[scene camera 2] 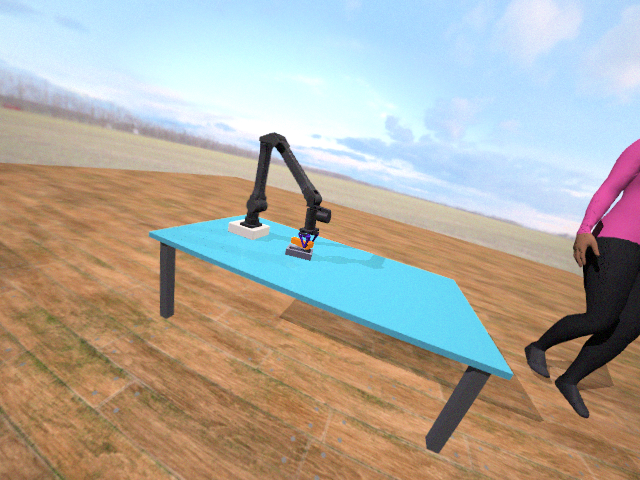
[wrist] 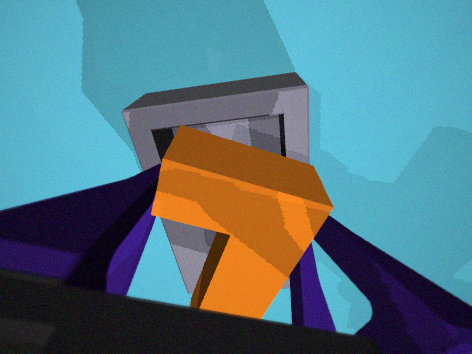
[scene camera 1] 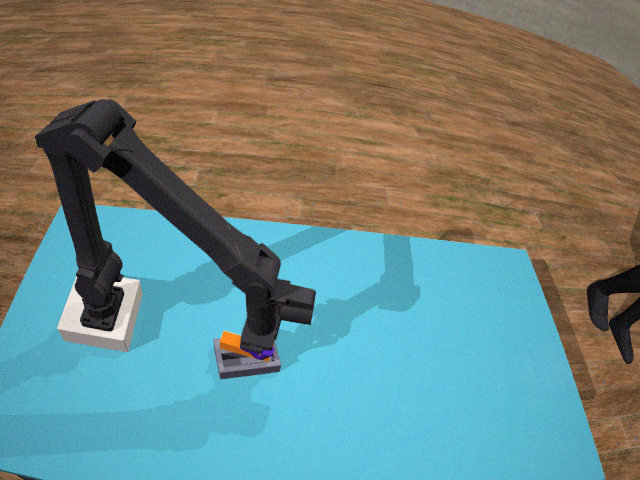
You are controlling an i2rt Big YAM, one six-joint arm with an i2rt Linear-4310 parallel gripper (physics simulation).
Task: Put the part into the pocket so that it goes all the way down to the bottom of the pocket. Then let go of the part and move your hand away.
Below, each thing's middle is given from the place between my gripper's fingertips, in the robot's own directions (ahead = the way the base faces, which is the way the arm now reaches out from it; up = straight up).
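My hand's 30 mm beyond the orange L-shaped part (wrist: 266, 208) and 10 mm lower than it. And there's the grey pocket block (scene camera 1: 230, 365), which is 40 mm below my hand and 30 mm behind it.
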